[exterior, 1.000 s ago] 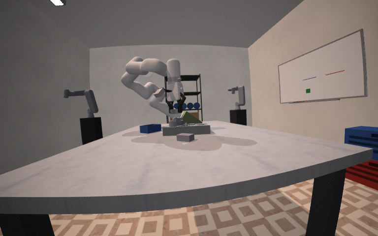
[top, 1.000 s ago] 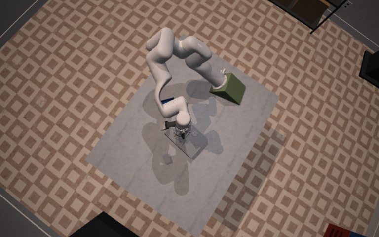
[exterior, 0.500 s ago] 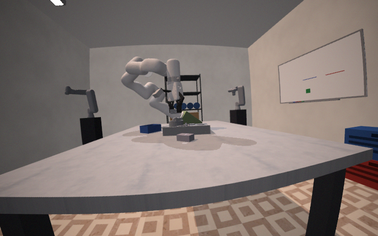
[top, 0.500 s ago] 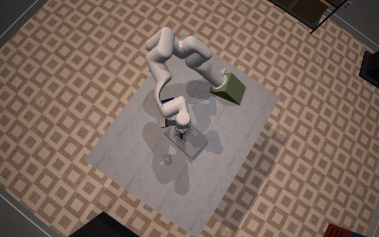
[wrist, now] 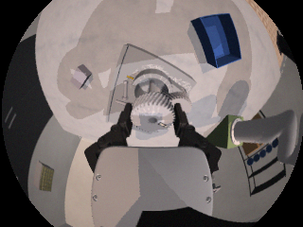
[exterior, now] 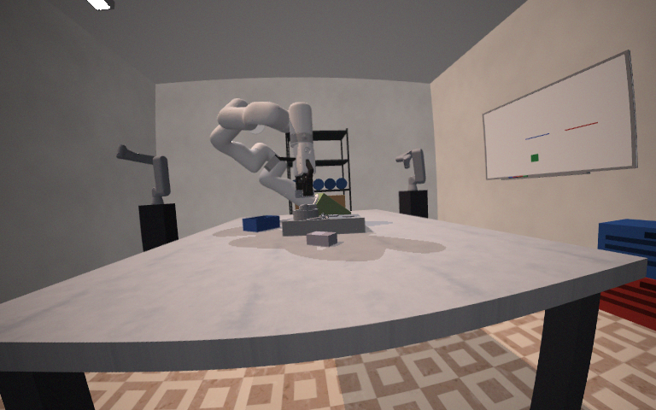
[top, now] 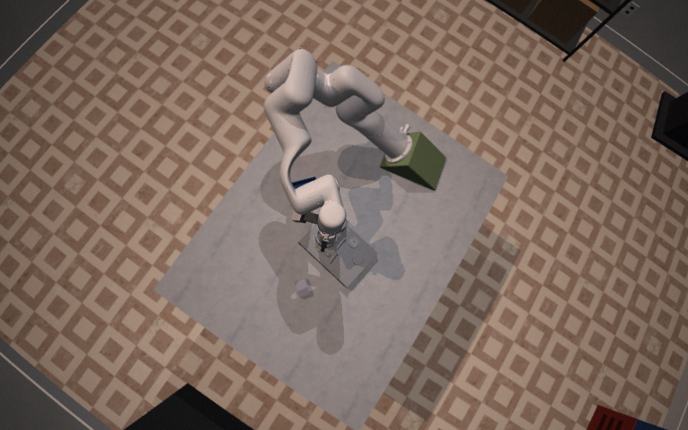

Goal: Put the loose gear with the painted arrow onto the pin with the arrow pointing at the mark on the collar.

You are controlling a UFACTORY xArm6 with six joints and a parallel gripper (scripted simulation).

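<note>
The toothed gear lies 1 cm below my hand. The rest, counted from my hand: blue box 15 cm to the right, 12 cm below, 11 cm behind; small grey block 21 cm ahead, 12 cm below, 1 cm to the left.
</note>
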